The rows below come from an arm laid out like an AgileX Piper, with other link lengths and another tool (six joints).
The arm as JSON. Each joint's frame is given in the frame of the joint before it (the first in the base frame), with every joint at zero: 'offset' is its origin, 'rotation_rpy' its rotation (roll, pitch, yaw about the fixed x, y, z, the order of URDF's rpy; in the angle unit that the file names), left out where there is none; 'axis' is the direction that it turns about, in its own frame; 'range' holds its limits. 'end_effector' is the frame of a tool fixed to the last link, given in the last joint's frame.
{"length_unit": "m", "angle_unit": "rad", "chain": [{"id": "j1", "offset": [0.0, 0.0, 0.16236], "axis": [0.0, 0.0, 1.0], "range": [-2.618, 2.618]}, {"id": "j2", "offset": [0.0, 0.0, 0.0], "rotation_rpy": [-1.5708, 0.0, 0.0], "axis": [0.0, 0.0, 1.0], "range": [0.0, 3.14]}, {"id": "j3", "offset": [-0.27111, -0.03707, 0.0], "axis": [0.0, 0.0, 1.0], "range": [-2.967, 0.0]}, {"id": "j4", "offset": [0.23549, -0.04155, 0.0], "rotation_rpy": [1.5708, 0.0, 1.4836], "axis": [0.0, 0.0, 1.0], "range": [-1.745, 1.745]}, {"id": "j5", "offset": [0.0, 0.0, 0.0], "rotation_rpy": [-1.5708, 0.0, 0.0], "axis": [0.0, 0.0, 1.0], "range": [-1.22, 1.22]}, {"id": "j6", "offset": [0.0, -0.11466, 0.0], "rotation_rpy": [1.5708, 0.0, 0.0], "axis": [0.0, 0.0, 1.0], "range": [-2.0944, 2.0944]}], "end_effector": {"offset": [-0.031, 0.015, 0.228], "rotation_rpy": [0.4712, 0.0, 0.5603]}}
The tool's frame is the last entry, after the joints.
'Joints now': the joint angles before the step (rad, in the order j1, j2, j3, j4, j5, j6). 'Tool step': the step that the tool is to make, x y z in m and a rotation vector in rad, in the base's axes. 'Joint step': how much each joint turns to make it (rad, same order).
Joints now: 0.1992, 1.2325, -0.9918, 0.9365, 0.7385, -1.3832
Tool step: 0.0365, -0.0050, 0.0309, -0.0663, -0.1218, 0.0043
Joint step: -0.0001, 0.0725, -0.1601, -0.0764, -0.0159, -0.0169
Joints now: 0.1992, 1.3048, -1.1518, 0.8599, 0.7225, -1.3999
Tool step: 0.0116, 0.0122, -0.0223, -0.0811, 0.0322, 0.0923
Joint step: 0.0000, 0.1469, -0.1520, -0.0583, 0.1002, -0.0287
